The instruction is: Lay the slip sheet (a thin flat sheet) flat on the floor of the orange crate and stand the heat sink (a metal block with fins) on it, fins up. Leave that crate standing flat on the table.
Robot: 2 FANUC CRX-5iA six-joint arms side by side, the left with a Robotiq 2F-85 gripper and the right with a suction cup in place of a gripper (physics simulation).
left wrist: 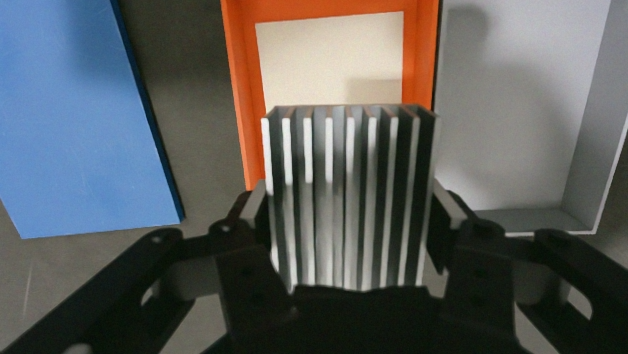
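Observation:
The metal heat sink point(340, 200) is held between the fingers of my left gripper point(350, 225), fins facing the camera. It hangs over the near part of the orange crate point(239, 100) and hides that part. The cream slip sheet point(330, 55) lies on the crate's floor, slightly turned against the walls; its near part is hidden behind the heat sink. How high the heat sink is above the sheet is hard to tell. My right arm's suction cup does not show in the left wrist view.
A blue slab or box point(85, 140) lies left of the orange crate, with a gap between them. A grey open tray point(597, 150) with raised walls stands close on the crate's right side. Soft shadows fall over the tray and the slab.

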